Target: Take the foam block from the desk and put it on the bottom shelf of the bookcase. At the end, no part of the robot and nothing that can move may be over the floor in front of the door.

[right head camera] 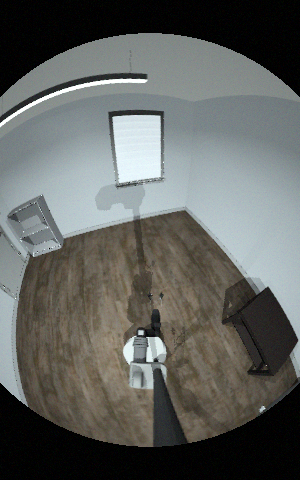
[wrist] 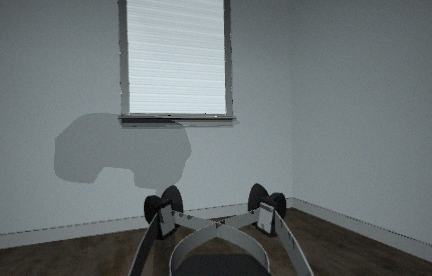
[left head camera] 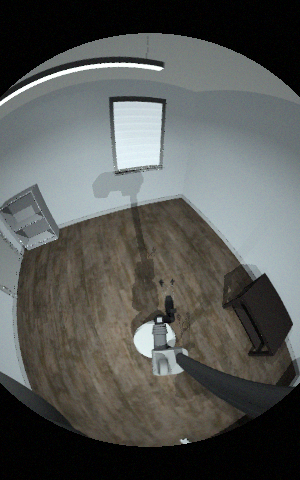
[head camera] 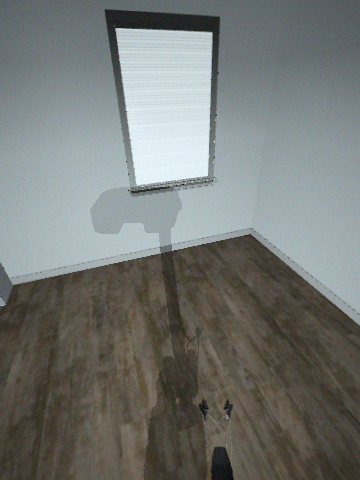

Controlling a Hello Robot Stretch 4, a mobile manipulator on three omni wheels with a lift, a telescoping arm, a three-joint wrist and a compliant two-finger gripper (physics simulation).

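Frame: origin at the robot's base, x right, y up, z back, level; metres.
Where they show: gripper, fingertip midpoint: [right head camera: 155, 291] [wrist: 215, 200] [left head camera: 165, 278] [head camera: 215, 399].
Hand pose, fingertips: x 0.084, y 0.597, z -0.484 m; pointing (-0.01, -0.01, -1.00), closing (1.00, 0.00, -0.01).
Note:
After its pixels a point has its place.
The foam block and the desk do not show in these views. The grey bookcase [left head camera: 46, 212] {x -1.774, y 0.496, z -1.592 m} [right head camera: 52, 222] {x -1.790, y 0.464, z -1.628 m} stands against the wall at the far left, with open compartments; a grey edge of it [head camera: 4, 287] {x -1.768, y 0.081, z -1.576 m} shows at the left of the head camera view. My gripper [head camera: 216, 409] [left head camera: 167, 282] {x 0.084, y 0.597, z -0.484 m} [right head camera: 155, 296] {x 0.084, y 0.597, z -0.484 m} [wrist: 215, 200] {x 0.084, y 0.597, z -0.484 m} is open, its two fingertips wide apart with nothing between them. It is out over the floor in front of my base, well away from the bookcase. The door cannot be made out for certain.
A dark brown table [left head camera: 274, 312] {x 1.354, y 0.422, z 0.066 m} [right head camera: 271, 330] {x 1.254, y 0.423, z 0.046 m} stands by the right wall. A window [head camera: 167, 105] {x -0.198, y 1.489, z -2.350 m} [left head camera: 138, 135] {x -0.176, y 1.380, z -2.358 m} [right head camera: 138, 147] {x -0.175, y 1.400, z -2.359 m} [wrist: 176, 57] {x -0.198, y 1.259, z -2.350 m} is in the wall ahead. A pale panel [left head camera: 7, 267] {x -2.392, y 0.289, z -0.561 m} [right head camera: 7, 270] {x -2.371, y 0.385, z -0.502 m} shows at the left edge, beside the bookcase. A lamp bar hangs above.

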